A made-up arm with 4 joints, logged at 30 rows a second.
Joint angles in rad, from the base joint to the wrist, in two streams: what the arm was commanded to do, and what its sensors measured. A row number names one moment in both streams.
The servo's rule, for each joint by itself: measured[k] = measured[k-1] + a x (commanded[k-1-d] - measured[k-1]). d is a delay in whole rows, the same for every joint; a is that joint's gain. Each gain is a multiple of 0.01, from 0.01 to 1. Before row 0 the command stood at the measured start. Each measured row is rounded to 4 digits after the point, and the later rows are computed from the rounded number. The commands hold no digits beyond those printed.
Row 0, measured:
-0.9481 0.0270 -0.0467 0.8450
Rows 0 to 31, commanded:
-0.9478 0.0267 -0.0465 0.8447
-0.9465 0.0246 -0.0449 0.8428
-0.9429 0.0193 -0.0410 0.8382
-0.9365 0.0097 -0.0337 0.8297
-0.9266 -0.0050 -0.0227 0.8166
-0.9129 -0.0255 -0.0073 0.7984
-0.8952 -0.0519 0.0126 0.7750
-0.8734 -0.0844 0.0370 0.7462
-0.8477 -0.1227 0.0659 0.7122
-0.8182 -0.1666 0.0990 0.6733
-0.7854 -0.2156 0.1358 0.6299
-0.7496 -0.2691 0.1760 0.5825
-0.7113 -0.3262 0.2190 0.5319
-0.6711 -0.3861 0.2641 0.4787
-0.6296 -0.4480 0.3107 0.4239
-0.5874 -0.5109 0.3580 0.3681
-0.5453 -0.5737 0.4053 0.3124
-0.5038 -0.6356 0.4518 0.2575
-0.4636 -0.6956 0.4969 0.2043
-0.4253 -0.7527 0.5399 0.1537
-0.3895 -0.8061 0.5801 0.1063
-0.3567 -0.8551 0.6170 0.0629
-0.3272 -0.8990 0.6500 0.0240
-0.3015 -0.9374 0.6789 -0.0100
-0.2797 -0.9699 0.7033 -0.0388
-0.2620 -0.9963 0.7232 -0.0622
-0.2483 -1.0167 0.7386 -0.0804
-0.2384 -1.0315 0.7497 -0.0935
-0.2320 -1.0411 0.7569 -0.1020
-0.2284 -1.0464 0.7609 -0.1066
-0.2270 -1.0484 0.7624 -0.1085
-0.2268 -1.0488 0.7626 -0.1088
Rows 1 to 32, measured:
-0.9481 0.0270 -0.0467 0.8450
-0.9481 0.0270 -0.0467 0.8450
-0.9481 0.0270 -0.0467 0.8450
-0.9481 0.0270 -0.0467 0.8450
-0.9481 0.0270 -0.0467 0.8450
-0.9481 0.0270 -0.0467 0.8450
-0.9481 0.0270 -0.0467 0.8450
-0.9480 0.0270 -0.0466 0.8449
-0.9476 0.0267 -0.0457 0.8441
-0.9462 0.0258 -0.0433 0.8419
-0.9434 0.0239 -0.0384 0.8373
-0.9385 0.0204 -0.0304 0.8294
-0.9311 0.0149 -0.0186 0.8176
-0.9207 0.0069 -0.0027 0.8014
-0.9070 -0.0041 0.0175 0.7804
-0.8898 -0.0183 0.0422 0.7545
-0.8690 -0.0361 0.0712 0.7236
-0.8448 -0.0576 0.1041 0.6880
-0.8172 -0.0830 0.1408 0.6479
-0.7865 -0.1122 0.1807 0.6038
-0.7530 -0.1451 0.2232 0.5563
-0.7172 -0.1814 0.2678 0.5060
-0.6796 -0.2209 0.3138 0.4536
-0.6407 -0.2632 0.3605 0.3999
-0.6010 -0.3079 0.4071 0.3458
-0.5612 -0.3544 0.4529 0.2920
-0.5218 -0.4022 0.4973 0.2394
-0.4834 -0.4507 0.5395 0.1888
-0.4467 -0.4992 0.5790 0.1410
-0.4120 -0.5472 0.6152 0.0965
-0.3800 -0.5940 0.6477 0.0560
-0.3509 -0.6391 0.6761 0.0200
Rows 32 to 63, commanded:
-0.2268 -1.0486 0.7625 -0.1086
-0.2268 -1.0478 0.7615 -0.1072
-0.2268 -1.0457 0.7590 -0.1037
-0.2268 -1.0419 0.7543 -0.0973
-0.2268 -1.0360 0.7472 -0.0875
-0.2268 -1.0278 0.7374 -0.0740
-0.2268 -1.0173 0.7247 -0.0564
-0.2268 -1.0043 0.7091 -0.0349
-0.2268 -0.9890 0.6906 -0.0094
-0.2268 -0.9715 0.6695 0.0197
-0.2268 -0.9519 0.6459 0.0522
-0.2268 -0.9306 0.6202 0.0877
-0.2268 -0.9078 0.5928 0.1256
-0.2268 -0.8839 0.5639 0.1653
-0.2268 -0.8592 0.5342 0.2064
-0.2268 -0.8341 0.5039 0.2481
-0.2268 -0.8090 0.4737 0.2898
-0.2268 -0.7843 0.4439 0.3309
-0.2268 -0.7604 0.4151 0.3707
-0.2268 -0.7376 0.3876 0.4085
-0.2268 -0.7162 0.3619 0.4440
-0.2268 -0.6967 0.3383 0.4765
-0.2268 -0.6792 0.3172 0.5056
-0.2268 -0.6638 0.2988 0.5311
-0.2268 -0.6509 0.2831 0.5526
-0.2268 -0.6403 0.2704 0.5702
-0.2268 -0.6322 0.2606 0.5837
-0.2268 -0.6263 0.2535 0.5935
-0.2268 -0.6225 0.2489 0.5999
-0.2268 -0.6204 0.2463 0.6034
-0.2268 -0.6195 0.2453 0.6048
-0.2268 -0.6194 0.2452 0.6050
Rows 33 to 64, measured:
-0.3251 -0.6820 0.7001 -0.0112
-0.3028 -0.7222 0.7197 -0.0375
-0.2841 -0.7593 0.7350 -0.0588
-0.2690 -0.7931 0.7462 -0.0752
-0.2572 -0.8235 0.7537 -0.0871
-0.2484 -0.8505 0.7581 -0.0952
-0.2421 -0.8743 0.7604 -0.1004
-0.2377 -0.8952 0.7615 -0.1035
-0.2345 -0.9135 0.7615 -0.1049
-0.2323 -0.9294 0.7602 -0.1044
-0.2307 -0.9429 0.7572 -0.1017
-0.2296 -0.9541 0.7521 -0.0963
-0.2288 -0.9629 0.7446 -0.0878
-0.2282 -0.9694 0.7345 -0.0759
-0.2278 -0.9736 0.7215 -0.0603
-0.2275 -0.9754 0.7057 -0.0410
-0.2273 -0.9749 0.6872 -0.0179
-0.2272 -0.9721 0.6661 0.0087
-0.2271 -0.9671 0.6427 0.0387
-0.2270 -0.9600 0.6173 0.0717
-0.2269 -0.9509 0.5901 0.1073
-0.2269 -0.9399 0.5616 0.1450
-0.2269 -0.9272 0.5322 0.1842
-0.2269 -0.9130 0.5024 0.2243
-0.2269 -0.8976 0.4726 0.2648
-0.2269 -0.8811 0.4433 0.3050
-0.2269 -0.8639 0.4149 0.3443
-0.2269 -0.8462 0.3879 0.3822
-0.2269 -0.8283 0.3626 0.4180
-0.2269 -0.8104 0.3394 0.4513
-0.2269 -0.7928 0.3187 0.4816
-0.2269 -0.7758 0.3005 0.5086

